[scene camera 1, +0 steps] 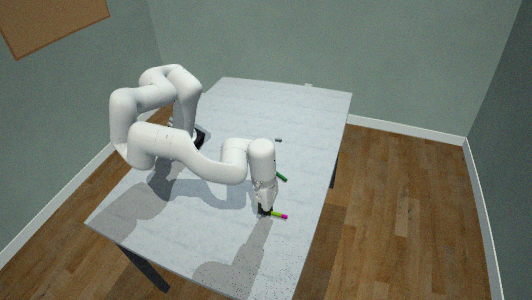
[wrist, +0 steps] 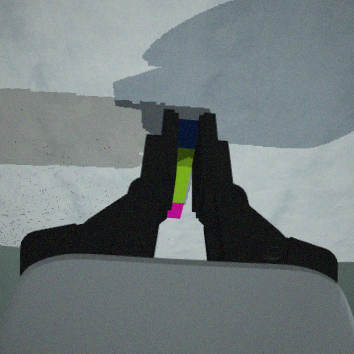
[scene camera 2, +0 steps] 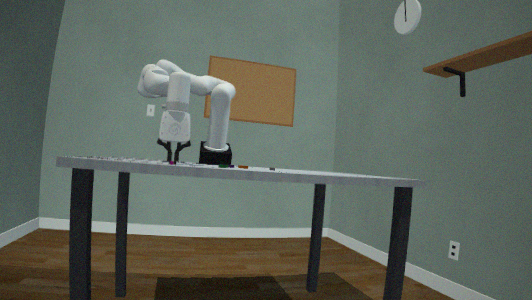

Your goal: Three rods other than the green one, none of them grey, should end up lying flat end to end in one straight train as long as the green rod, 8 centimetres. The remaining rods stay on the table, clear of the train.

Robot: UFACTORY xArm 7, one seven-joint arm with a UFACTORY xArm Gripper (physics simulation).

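Places are measured from the arm's base along level axes (x ahead, y left, z up), in metres.
Pixels of known places: gripper, between the fingertips: (scene camera 1: 267,212) (wrist: 185,132); arm's base, origin of its link: (scene camera 2: 215,147).
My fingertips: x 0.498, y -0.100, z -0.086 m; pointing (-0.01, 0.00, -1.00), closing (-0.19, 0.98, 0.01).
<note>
For each thing: its top centre in the pictures, then the offset to it from my fingertips. Level surfaces: height alone.
- navy blue rod, centre of its top: (wrist: 185,140) 0.001 m right, 0.003 m back, 0.009 m up
- lime rod, centre of its top: (wrist: 179,178) (scene camera 1: 274,213) 0.005 m left, 0.027 m ahead, 0.009 m up
- magenta rod, centre of its top: (wrist: 174,210) (scene camera 2: 171,161) (scene camera 1: 284,215) 0.011 m left, 0.062 m ahead, 0.009 m up
- green rod, centre of its top: (scene camera 2: 223,164) (scene camera 1: 278,174) 0.170 m left, 0.055 m back, 0.009 m up
- purple rod, centre of its top: (scene camera 2: 227,164) 0.177 m left, 0.155 m back, 0.009 m up
- orange rod, centre of its top: (scene camera 2: 243,165) 0.239 m left, 0.153 m back, 0.009 m up
- grey rod, centre of its top: (scene camera 2: 272,167) (scene camera 1: 278,139) 0.353 m left, 0.168 m back, 0.009 m up
- table, height of its surface: 0.001 m down
My gripper (scene camera 1: 265,212) (scene camera 2: 173,159) (wrist: 185,132) is low over the table, its fingers shut on the navy blue rod (wrist: 188,134). In the wrist view the navy rod fills the gap at the fingertips. A lime rod (scene camera 1: 276,214) (wrist: 182,182) runs on from it, slightly angled, with its far part shaded. A magenta rod (scene camera 1: 284,216) (scene camera 2: 171,162) (wrist: 175,210) is at the lime rod's other end. The green rod (scene camera 1: 282,176) (scene camera 2: 223,165) lies apart, partly behind the arm in scene camera 1. The fingers hide the navy rod in both scene views.
In scene camera 2, a purple rod (scene camera 2: 231,166) and an orange rod (scene camera 2: 243,167) lie beside the green one. A grey rod (scene camera 1: 278,140) (scene camera 2: 272,169) lies farther along the table (scene camera 1: 300,115). The arm's black base (scene camera 2: 215,154) stands behind them.
</note>
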